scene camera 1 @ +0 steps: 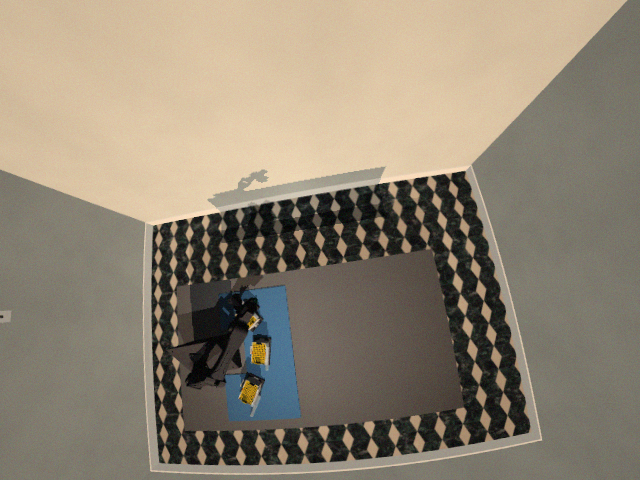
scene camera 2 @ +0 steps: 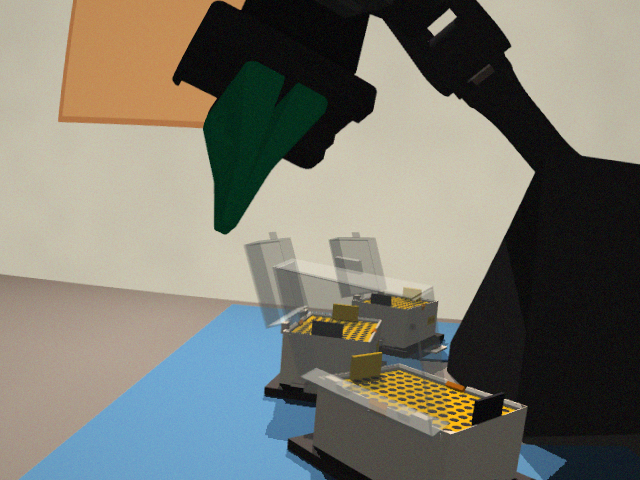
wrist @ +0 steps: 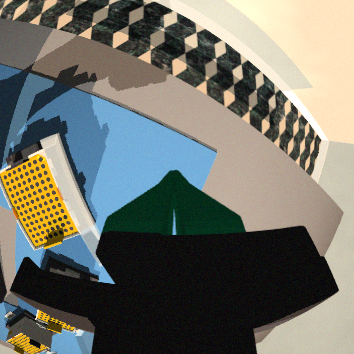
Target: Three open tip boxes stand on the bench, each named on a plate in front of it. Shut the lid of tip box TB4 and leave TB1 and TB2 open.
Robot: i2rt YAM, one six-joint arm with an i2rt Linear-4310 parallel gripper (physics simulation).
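Note:
Tip box TB4 (scene camera 1: 253, 322) (scene camera 2: 377, 439) (wrist: 39, 202) is nearest in scene camera 2; its nameplate is not readable now. Its clear lid (scene camera 2: 330, 284) (wrist: 75, 185) stands open on the side away from the arm base. My gripper (scene camera 2: 224, 227) (wrist: 173, 177) is shut and empty, fingers together. It hangs above and apart from this lid, to its right in the wrist view. The middle box (scene camera 1: 259, 352) (scene camera 2: 330, 356) and the far box (scene camera 1: 250, 391) (scene camera 2: 408, 326) are TB1 and TB2, but I cannot tell which is which. Both have open lids.
The boxes stand on a blue mat (scene camera 1: 281, 382) (scene camera 2: 170, 403) (wrist: 150, 150) on a grey-brown bench (scene camera 1: 372, 330). The black arm (scene camera 1: 222, 356) (scene camera 2: 568, 289) rises on the side opposite the lids. An orange board (scene camera 2: 134, 62) hangs on the wall behind.

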